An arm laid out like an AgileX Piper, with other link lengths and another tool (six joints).
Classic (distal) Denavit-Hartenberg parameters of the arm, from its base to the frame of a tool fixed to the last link. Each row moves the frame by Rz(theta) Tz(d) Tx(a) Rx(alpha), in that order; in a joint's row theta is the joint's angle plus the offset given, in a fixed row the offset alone. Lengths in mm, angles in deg.
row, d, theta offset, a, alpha
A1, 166.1, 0, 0, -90
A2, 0, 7.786, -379.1, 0
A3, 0, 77.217, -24.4, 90
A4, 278.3, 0, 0, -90
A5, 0, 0, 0, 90
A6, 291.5, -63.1, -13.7, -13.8
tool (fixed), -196.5, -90, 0, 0
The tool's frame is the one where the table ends.
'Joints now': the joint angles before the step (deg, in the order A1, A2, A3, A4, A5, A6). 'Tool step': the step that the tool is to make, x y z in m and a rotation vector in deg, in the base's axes. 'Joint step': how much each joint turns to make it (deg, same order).
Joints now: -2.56, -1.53, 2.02, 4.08, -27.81, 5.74
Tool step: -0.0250, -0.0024, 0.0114, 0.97, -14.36, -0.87
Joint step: 0.01, 0.02, 0.00, 1.29, -14.36, 0.31
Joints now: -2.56, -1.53, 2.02, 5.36, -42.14, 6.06
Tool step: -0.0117, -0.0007, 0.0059, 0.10, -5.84, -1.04
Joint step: 0.01, 0.00, -0.63, 0.83, -5.28, -0.78
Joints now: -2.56, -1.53, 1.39, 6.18, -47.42, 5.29
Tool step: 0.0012, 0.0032, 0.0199, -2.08, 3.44, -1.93
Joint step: -0.01, 0.05, -4.30, 0.09, 7.37, -3.52
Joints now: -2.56, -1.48, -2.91, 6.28, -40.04, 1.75
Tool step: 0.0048, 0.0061, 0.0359, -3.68, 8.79, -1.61
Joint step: 0.01, 0.88, -8.31, -0.64, 15.90, -4.35
